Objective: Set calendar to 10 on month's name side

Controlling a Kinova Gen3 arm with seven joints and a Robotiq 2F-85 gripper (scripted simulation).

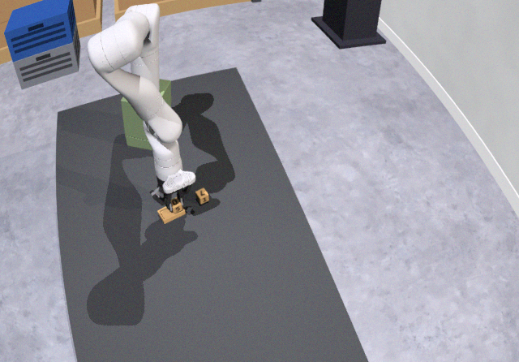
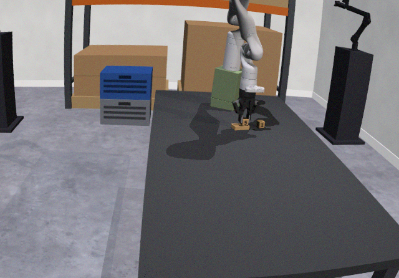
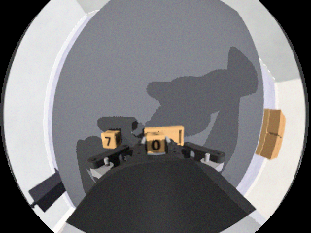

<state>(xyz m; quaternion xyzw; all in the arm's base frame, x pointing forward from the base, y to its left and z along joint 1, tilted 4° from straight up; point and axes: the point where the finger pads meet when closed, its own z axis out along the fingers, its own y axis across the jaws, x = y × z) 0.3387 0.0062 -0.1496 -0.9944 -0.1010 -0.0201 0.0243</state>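
Now: hand 20 mm to the left of the wooden calendar tray and 40 mm above it.
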